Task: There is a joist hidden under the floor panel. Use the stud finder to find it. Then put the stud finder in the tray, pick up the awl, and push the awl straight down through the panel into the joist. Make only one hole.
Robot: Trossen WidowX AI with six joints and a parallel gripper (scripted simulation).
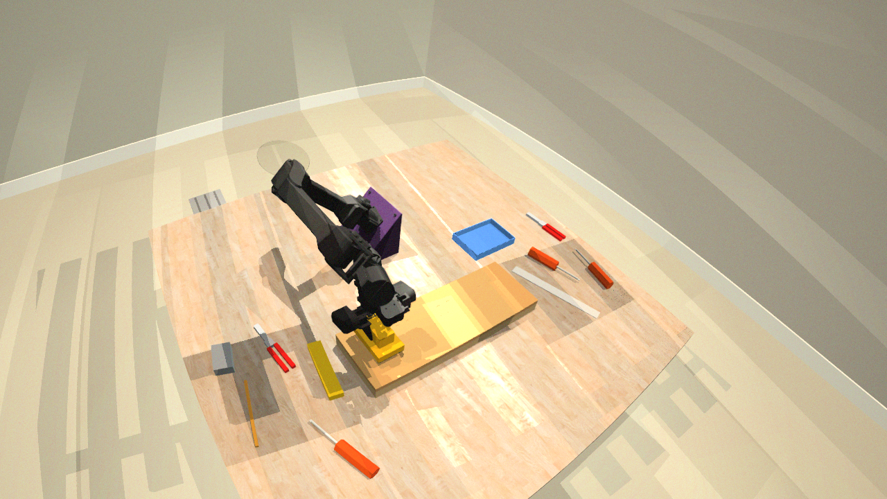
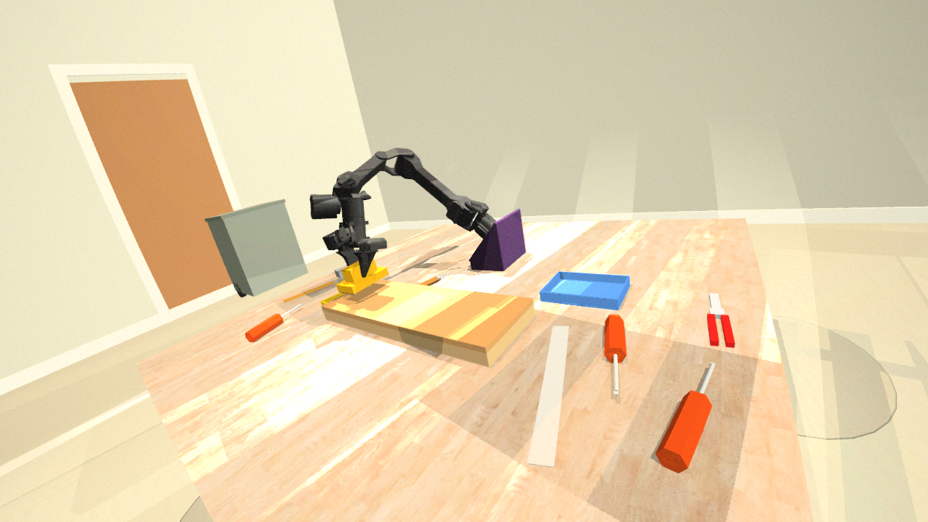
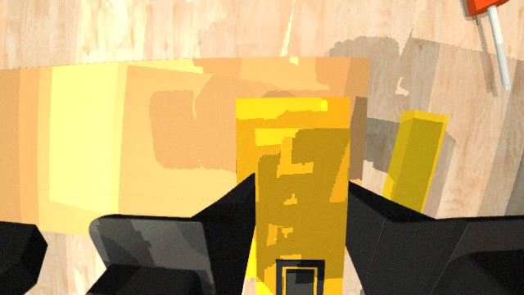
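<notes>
My gripper tip is now 260 mm past the blue tray, 490 mm to the right of it and 70 mm above it. Round my gripper tip: yellow level: 10 mm behind, 140 mm to the right, 80 mm below; awl: 190 mm behind, 70 mm to the left, 80 mm below; yellow stud finder: 20 mm behind, 20 mm above.
</notes>
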